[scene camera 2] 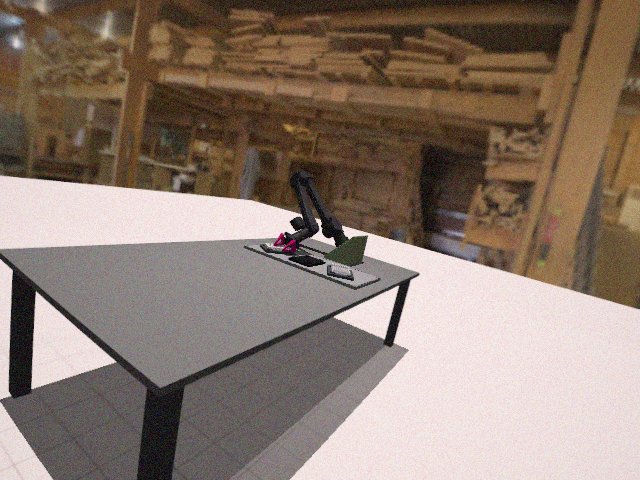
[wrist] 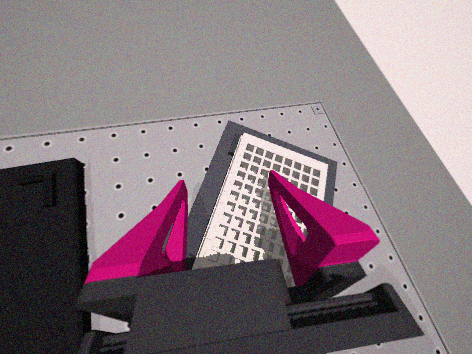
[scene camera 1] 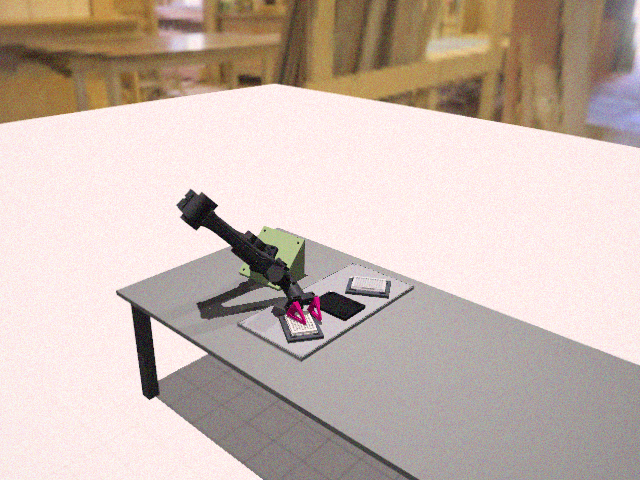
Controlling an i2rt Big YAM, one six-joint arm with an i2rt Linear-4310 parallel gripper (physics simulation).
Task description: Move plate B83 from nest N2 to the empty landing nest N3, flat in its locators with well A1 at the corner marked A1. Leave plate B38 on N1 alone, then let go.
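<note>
My gripper (scene camera 1: 311, 321) (scene camera 2: 280, 248) (wrist: 227, 180) is open and empty, its pink fingers low over the near-left plate in scene camera 1. That white well plate (scene camera 1: 299, 329) (wrist: 235, 215) lies in a dark grey nest (scene camera 1: 305, 339) (wrist: 222, 155). In the wrist view the left fingertip is left of the plate, while the right one overlaps its wells; the palm hides the plate's lower end. A second white plate (scene camera 1: 368, 283) (scene camera 2: 340, 270) lies in another dark nest at the board's other end. The empty black nest (scene camera 1: 342, 305) (scene camera 2: 307, 260) (wrist: 40, 225) is between them. Plate and nest labels are unreadable.
The nests stand on a light perforated board (scene camera 1: 301, 353) (scene camera 2: 364, 281) (wrist: 135, 167) on the grey table (scene camera 1: 465, 361) (scene camera 2: 180, 299). A green bracket (scene camera 1: 284, 245) (scene camera 2: 348, 251) stands behind the board at the arm's base. The black nest is close beside my left finger in the wrist view.
</note>
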